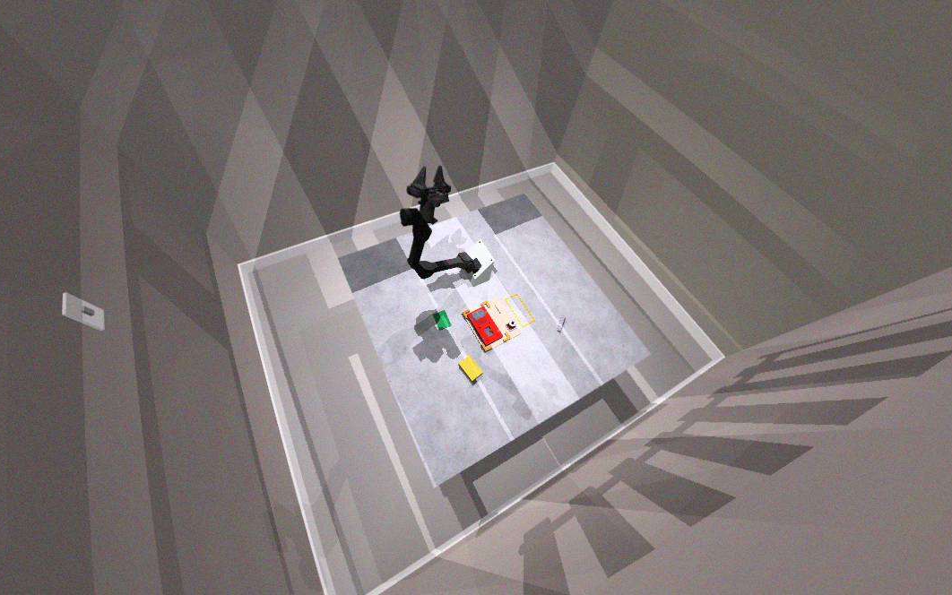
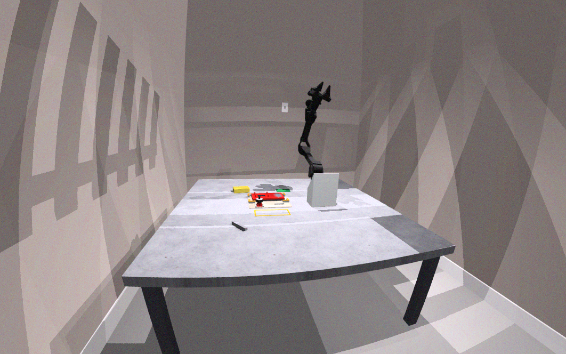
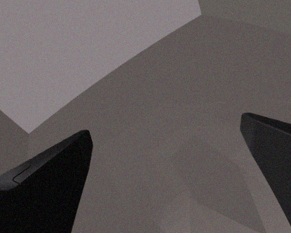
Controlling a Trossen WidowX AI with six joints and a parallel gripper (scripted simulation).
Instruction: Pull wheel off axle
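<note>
My gripper tip is now 73 cm above the wheel, 46 cm short of it and 22 cm to the right of it. From my gripper tip the other things lie so: green block 77 cm below, 25 cm ahead, 9 cm to the right; yellow block 76 cm below, 56 cm ahead, 8 cm to the right.
</note>
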